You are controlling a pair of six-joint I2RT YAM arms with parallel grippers.
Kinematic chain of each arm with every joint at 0, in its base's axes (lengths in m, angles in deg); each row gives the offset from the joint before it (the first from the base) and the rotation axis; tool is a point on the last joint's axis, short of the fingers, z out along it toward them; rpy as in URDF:
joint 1: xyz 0 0 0.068 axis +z
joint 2: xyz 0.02 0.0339 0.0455 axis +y
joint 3: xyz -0.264 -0.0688 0 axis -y
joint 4: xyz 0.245 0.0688 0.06 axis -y
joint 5: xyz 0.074 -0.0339 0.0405 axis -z
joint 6: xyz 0.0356 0 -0.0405 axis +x
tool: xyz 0 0 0 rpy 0 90 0
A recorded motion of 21 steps. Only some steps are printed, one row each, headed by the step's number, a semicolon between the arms.
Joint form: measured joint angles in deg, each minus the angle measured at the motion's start. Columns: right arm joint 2, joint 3, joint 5, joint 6, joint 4, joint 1; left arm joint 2, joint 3, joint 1, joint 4, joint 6, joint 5.
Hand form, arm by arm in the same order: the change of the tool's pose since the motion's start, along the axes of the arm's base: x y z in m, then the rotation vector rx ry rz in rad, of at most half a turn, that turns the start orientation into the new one. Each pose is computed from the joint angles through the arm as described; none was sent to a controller.
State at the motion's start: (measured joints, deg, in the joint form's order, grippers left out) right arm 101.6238 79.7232 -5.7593 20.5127 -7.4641 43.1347; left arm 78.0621 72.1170 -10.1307 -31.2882 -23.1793 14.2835
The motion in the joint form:
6: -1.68 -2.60 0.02 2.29 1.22 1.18; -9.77 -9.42 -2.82 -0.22 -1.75 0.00
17: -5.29 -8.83 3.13 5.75 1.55 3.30; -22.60 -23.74 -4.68 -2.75 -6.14 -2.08
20: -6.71 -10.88 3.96 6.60 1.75 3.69; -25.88 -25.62 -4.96 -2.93 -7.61 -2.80
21: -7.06 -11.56 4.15 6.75 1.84 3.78; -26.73 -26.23 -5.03 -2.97 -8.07 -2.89
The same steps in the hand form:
6: -0.0117 0.0006 -0.0021 0.0258 0.0230 0.0009; -0.0454 -0.0048 -0.0113 -0.0221 0.0099 -0.0313
17: -0.0354 -0.0051 -0.0149 0.0121 0.0712 -0.0401; -0.1013 0.0026 -0.0517 -0.0366 0.1027 0.0124
20: -0.0421 -0.0091 -0.0177 0.0100 0.0803 -0.0536; -0.1125 0.0050 -0.0528 -0.0525 0.0897 0.0324
21: -0.0439 -0.0103 -0.0194 0.0072 0.0835 -0.0563; -0.1154 0.0056 -0.0539 -0.0581 0.0892 0.0372

